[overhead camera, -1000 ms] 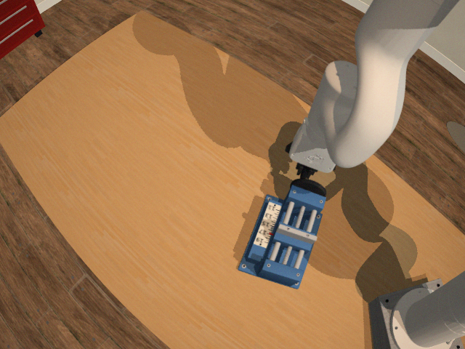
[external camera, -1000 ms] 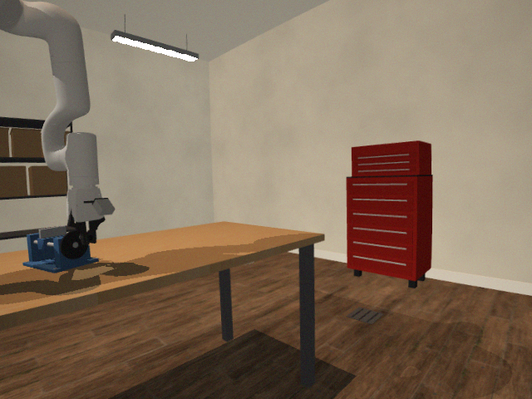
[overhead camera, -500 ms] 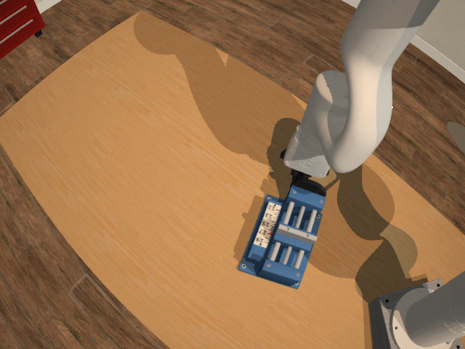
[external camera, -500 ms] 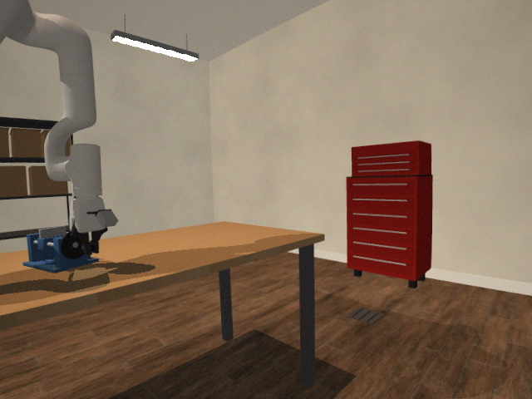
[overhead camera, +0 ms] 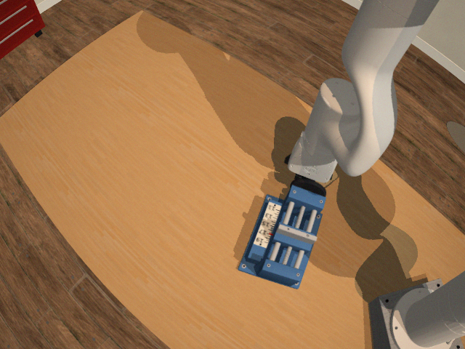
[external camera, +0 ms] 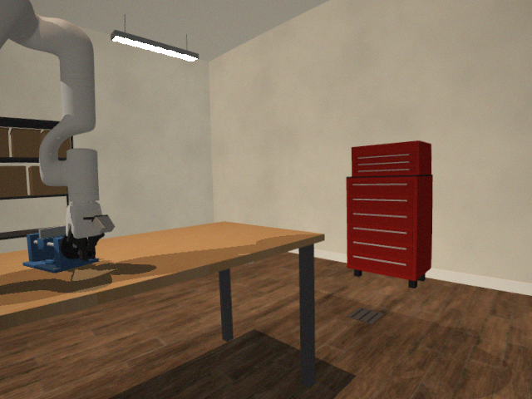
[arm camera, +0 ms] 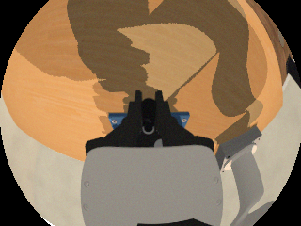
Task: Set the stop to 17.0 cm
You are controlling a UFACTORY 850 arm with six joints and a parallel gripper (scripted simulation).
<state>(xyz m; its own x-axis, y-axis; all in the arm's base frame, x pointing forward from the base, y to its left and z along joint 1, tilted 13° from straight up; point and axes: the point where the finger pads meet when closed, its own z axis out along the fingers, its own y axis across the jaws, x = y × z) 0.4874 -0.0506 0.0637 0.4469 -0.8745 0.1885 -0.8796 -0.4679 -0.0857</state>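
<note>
Now: hand 10 mm past the black handwheel and 20 mm to the right of it. Also, from my hand: grey stop bar: 80 mm behind, 140 mm to the left, 40 mm above.
</note>
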